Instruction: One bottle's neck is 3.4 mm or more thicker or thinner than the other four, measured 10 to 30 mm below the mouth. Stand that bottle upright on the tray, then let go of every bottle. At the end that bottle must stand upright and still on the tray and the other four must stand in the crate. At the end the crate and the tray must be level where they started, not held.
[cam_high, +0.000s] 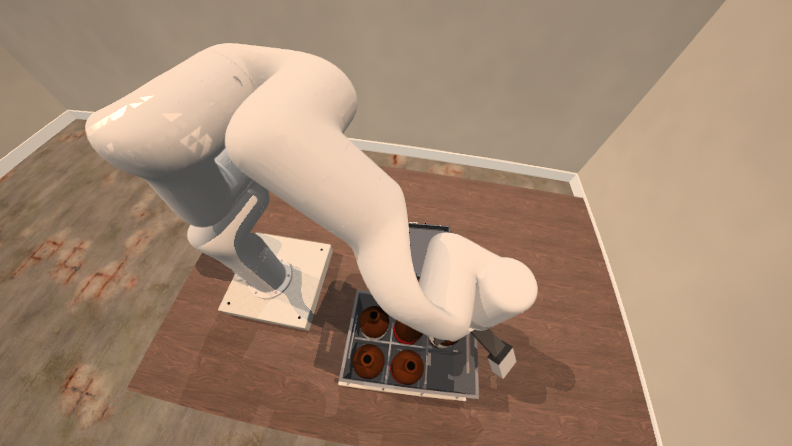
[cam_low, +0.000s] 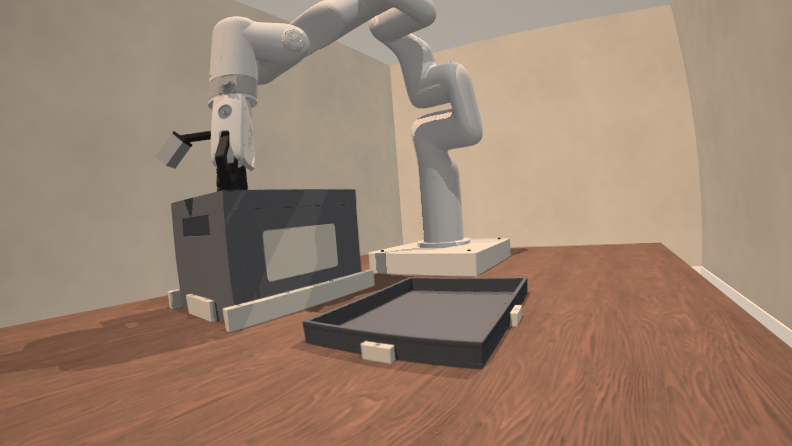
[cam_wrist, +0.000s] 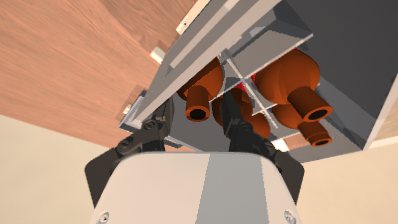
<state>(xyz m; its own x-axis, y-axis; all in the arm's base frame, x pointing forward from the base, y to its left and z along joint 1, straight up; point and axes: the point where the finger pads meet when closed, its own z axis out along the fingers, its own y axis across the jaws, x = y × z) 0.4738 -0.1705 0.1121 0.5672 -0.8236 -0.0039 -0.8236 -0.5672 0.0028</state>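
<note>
The brown bottle lies 90 mm behind my hand, 70 mm below it and 10 mm to the left of it. The rest, counted from my hand: dark tray 260 mm to the left, 150 mm below, 50 mm behind; then dark grey crate 100 mm behind, 70 mm below, 30 mm to the right.
</note>
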